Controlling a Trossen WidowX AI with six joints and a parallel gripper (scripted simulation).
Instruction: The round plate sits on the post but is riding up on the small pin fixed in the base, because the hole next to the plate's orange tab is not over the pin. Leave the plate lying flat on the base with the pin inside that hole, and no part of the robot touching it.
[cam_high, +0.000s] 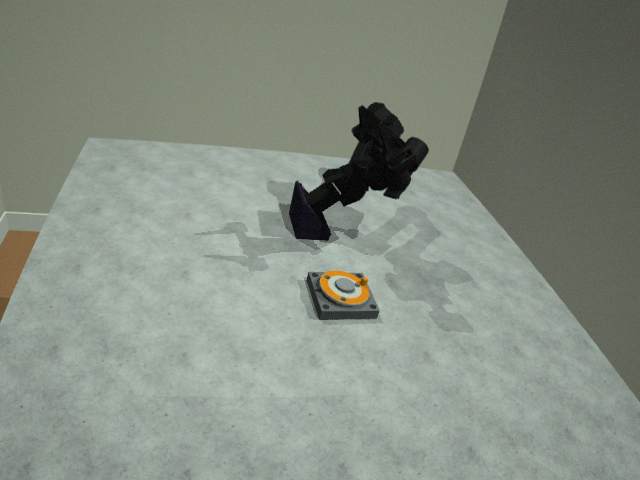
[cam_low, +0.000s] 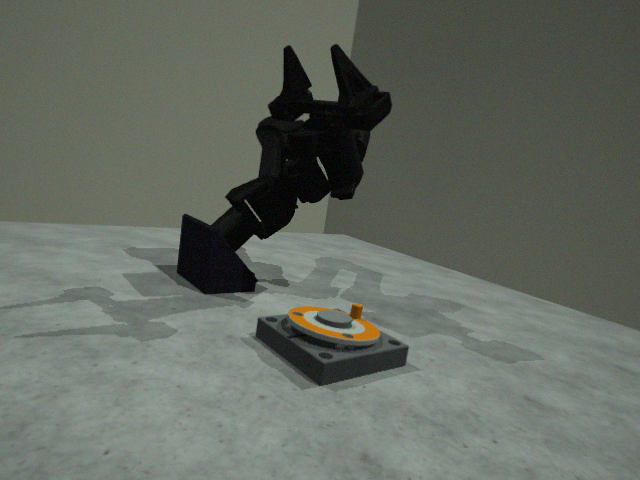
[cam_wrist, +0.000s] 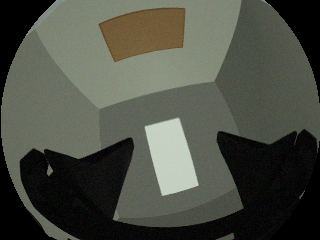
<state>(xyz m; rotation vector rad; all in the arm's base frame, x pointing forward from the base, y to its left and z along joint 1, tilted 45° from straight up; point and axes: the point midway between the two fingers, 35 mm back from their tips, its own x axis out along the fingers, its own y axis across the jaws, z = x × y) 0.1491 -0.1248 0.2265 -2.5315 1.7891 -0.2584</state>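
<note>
Now: gripper tip 150 mm short of the dark square base and 330 mm above it.
</note>
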